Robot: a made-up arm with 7 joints. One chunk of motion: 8 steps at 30 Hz.
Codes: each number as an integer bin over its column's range. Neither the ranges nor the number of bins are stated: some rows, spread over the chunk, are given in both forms.
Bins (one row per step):
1: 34 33 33 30 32 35
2: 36 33 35 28 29 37
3: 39 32 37 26 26 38
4: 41 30 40 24 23 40
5: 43 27 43 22 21 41
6: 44 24 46 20 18 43
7: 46 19 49 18 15 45
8: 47 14 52 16 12 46
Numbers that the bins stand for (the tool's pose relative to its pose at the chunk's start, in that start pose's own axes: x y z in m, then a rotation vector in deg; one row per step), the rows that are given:
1: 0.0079 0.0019 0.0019 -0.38 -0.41 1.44
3: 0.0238 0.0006 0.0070 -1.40 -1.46 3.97
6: 0.0397 -0.0095 0.0184 -2.92 -2.86 8.17
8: 0.0492 -0.0222 0.0260 -3.94 -3.90 10.70
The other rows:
2: 0.0143 0.0019 0.0044 -0.89 -0.94 3.13
4: 0.0302 -0.0019 0.0108 -1.90 -1.98 5.65
5: 0.0365 -0.0057 0.0146 -2.41 -2.33 6.49
7: 0.0460 -0.0159 0.0222 -3.43 -3.38 9.86

